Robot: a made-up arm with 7 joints.
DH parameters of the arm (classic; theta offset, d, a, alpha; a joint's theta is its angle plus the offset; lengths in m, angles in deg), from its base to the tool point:
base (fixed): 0 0.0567 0 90
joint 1: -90 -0.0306 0.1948 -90
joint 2: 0 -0.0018 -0.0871 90
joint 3: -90 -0.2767 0.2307 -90
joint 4: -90 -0.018 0.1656 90
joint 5: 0 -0.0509 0.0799 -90
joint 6: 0 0.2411 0.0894 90
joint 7: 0 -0.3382 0.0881 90
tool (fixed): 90 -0.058 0 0
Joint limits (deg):
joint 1: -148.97..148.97
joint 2: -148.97..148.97
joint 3: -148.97..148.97
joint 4: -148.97..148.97
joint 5: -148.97..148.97
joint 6: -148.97..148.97
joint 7: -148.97..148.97
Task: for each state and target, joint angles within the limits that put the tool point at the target. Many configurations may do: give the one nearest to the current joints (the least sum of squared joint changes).
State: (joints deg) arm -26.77 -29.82 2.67 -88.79 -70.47 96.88 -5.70
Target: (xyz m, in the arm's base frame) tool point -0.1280 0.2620 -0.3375
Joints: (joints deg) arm -35.86 15.28 -2.28 -97.65 -75.36 103.77 -15.64
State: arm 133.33 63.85 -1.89 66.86 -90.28 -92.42 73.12
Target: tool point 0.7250 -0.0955 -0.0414
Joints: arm 143.82 68.09 33.56 51.38 -84.58 -118.21 70.50
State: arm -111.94 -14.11 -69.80 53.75 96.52 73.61 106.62
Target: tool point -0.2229 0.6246 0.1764
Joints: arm -127.84 -32.63 -60.68 57.69 69.21 71.96 104.51
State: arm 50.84 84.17 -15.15 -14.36 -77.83 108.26 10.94
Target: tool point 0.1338 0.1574 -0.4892
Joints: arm 59.61 82.52 -9.04 -4.99 -82.42 97.74 12.00
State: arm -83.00 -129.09 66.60 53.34 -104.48 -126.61 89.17
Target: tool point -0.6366 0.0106 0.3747
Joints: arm -51.33 -130.63 57.17 59.61 -123.37 -109.51 94.85
